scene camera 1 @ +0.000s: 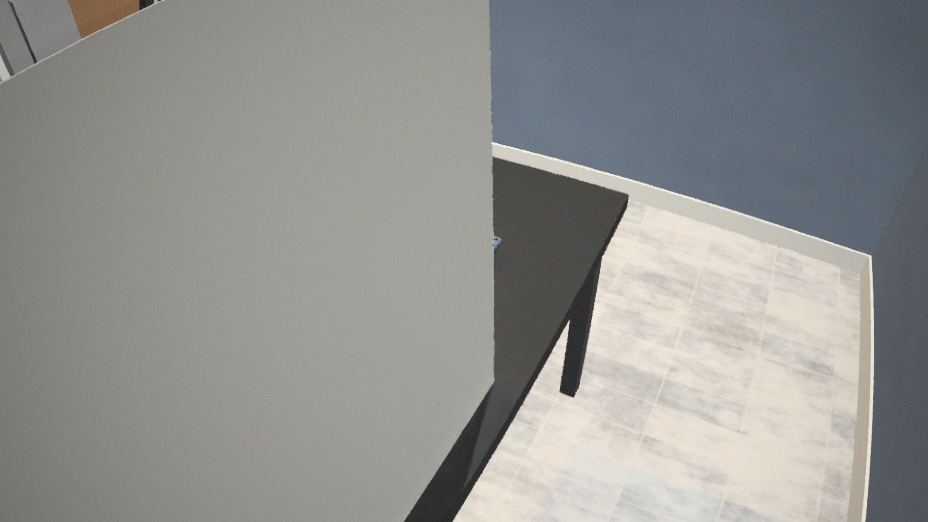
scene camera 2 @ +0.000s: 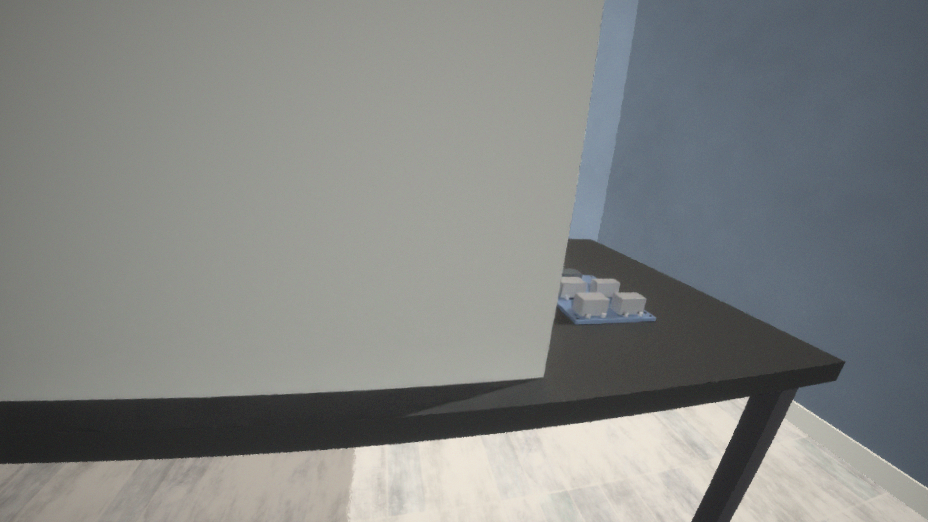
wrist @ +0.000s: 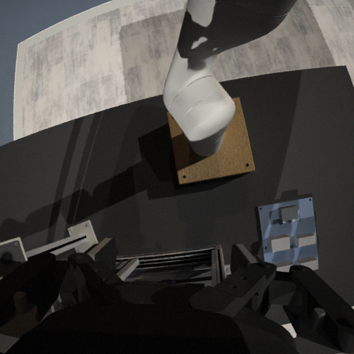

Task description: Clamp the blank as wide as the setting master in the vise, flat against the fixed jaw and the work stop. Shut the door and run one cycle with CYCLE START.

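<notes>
My gripper [wrist: 172,254] is open and empty, seen in the wrist view above the machine's open-topped frame [wrist: 218,265]. The vise, jaws and work stop cannot be made out there. Several light grey blocks [wrist: 280,243] [scene camera 2: 590,303] sit on a blue plate [wrist: 292,229] [scene camera 2: 613,320] [scene camera 1: 497,242] right of the machine. A darker grey block [wrist: 289,214] sits at the plate's end nearer the arm base; I cannot tell whether it is the setting master. The machine's grey enclosure [scene camera 1: 259,259] [scene camera 2: 292,194] hides its inside and door in both scene views. The control box [wrist: 11,250] shows partly at left; CYCLE START is not visible.
The arm [wrist: 200,110] rises from a wooden base block [wrist: 237,150] on the dark table [wrist: 300,125] [scene camera 1: 551,214] [scene camera 2: 687,337]. A pale bracket [wrist: 82,234] with a rail stands left of the frame. The blue wall [scene camera 1: 681,97] [scene camera 2: 778,162] lies beyond the table.
</notes>
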